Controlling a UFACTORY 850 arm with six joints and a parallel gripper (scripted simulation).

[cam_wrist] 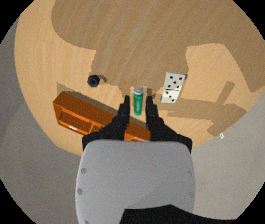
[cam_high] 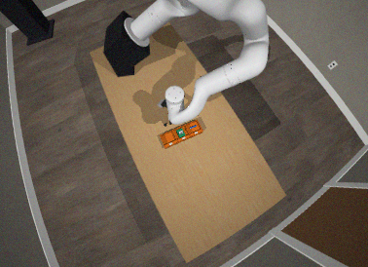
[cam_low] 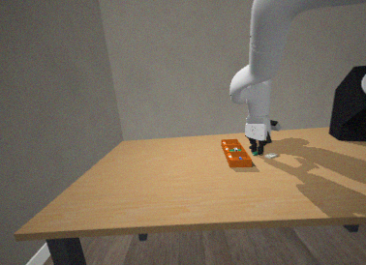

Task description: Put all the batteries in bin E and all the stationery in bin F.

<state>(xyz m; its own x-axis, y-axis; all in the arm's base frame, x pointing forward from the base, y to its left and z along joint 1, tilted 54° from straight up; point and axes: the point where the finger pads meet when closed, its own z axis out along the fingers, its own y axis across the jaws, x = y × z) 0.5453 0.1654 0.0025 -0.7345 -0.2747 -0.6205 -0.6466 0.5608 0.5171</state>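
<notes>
The green battery is 2 cm below my hand. From my hand the other things lie so: small grey thing (9 cm ahead, 1 cm to the left); then small black thing (1 cm ahead, 7 cm to the right, 2 cm below); then white piece (5 cm behind, 2 cm to the left, 2 cm below).
</notes>
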